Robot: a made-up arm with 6 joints.
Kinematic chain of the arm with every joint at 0, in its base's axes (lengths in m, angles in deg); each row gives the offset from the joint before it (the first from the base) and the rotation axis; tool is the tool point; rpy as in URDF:
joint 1: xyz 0 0 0.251 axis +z
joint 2: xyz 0 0 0 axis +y
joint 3: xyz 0.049 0 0.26 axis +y
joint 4: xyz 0.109 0 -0.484 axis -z
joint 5: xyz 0 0 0 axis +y
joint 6: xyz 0.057 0 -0.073 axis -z
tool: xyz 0 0 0 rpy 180 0 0
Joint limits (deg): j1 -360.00..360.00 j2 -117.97..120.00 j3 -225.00..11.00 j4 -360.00..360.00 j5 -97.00..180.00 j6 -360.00..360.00
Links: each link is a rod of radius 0.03 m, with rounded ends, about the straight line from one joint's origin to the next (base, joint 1, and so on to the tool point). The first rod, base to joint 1, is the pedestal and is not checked.
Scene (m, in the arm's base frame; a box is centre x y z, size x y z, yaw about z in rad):
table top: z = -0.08
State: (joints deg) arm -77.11 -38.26 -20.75 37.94 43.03 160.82
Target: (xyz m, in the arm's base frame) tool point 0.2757 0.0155 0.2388
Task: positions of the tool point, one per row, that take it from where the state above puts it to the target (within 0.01 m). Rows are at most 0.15 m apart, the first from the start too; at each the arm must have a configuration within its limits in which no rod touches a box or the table.
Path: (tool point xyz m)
1: 0.1926 -0.3448 0.2689
2: 0.2579 -0.2580 0.2610
3: 0.2926 -0.1622 0.2531
4: 0.2971 -0.0680 0.2457
5: 0.2757 0.0155 0.2388

